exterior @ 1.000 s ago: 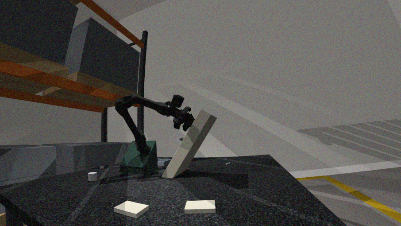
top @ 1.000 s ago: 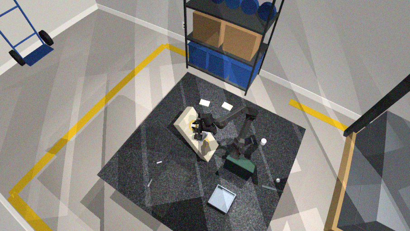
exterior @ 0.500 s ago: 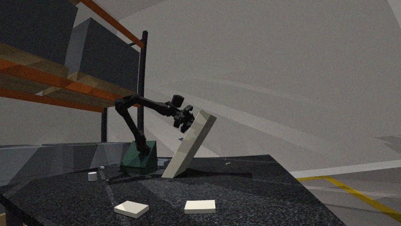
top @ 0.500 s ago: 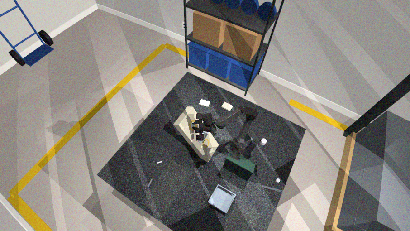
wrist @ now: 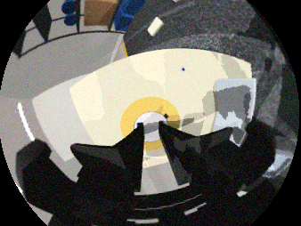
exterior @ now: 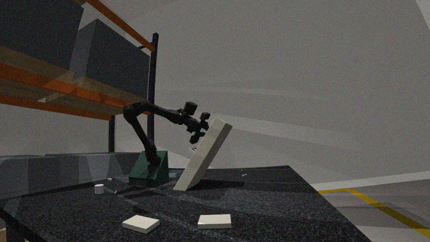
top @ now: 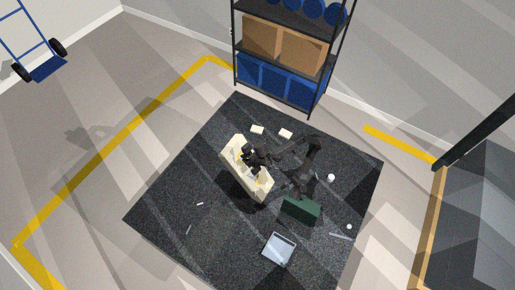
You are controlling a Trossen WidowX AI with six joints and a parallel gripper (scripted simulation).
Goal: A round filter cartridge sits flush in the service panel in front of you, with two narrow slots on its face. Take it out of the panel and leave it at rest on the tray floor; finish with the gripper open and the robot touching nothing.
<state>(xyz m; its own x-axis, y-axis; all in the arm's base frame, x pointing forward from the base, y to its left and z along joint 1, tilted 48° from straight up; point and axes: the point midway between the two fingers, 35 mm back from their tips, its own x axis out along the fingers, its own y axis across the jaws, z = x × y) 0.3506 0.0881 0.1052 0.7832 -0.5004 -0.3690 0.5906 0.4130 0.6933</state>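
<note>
Right now my gripper tip is 10 mm short of the round filter cartridge and 10 mm above it. Round my gripper tip: tray: 420 mm behind, 310 mm to the left, 270 mm below.
</note>
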